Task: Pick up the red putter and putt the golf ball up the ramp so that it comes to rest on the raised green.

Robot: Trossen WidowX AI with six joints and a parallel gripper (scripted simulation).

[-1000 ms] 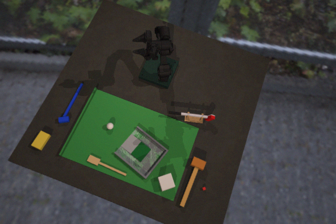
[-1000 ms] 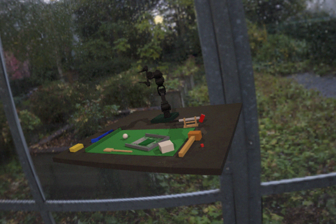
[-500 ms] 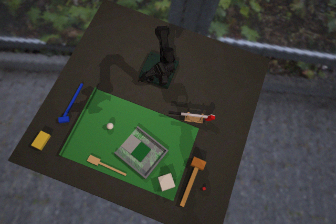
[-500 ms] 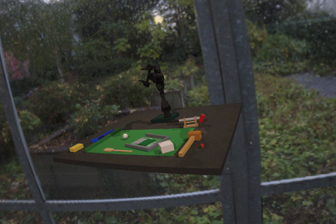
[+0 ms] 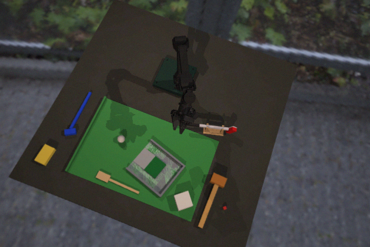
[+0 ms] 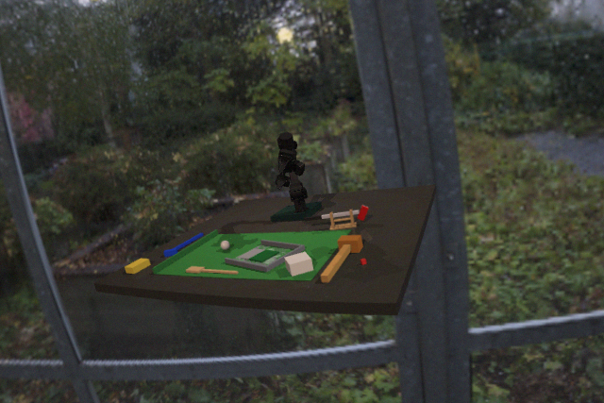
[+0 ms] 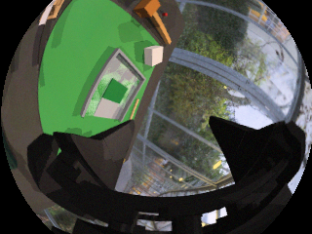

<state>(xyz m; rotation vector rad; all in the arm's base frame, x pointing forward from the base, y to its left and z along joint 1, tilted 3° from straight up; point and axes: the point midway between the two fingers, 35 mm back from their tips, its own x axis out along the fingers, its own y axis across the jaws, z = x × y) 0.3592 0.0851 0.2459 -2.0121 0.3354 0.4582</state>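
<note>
My gripper tip is 22 cm above the red putter, 18 cm to the right of it and 17 cm past it. Also, from my gripper tip: white golf ball (31 cm to the right, 26 cm below, 4 cm ahead); wooden rack (25 cm below, 19 cm to the left, 16 cm behind); white cube (28 cm ahead, 25 cm below, 12 cm to the left).
</note>
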